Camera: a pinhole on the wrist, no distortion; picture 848 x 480 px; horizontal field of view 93.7 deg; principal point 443.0 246.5 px. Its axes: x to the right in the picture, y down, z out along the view. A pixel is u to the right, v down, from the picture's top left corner.
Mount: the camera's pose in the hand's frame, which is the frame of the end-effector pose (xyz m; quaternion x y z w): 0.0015 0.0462 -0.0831 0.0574 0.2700 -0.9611 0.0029
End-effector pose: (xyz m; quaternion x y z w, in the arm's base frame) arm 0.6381 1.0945 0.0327 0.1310 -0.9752 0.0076 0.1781
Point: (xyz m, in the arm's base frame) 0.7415 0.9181 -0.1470
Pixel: 539 355
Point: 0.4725 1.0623 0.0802
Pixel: outside the picture
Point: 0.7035 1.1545 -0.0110
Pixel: 771 46
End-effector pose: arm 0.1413 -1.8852 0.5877 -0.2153 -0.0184 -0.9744 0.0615
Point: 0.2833 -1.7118 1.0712
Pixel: 359 155
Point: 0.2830 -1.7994 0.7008
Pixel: 527 194
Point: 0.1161 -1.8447 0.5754
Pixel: 360 422
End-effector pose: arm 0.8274 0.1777 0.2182 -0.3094 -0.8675 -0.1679 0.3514
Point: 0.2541 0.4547 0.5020
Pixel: outside the picture
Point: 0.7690 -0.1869 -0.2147
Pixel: 794 425
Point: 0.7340 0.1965 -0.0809
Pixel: 562 153
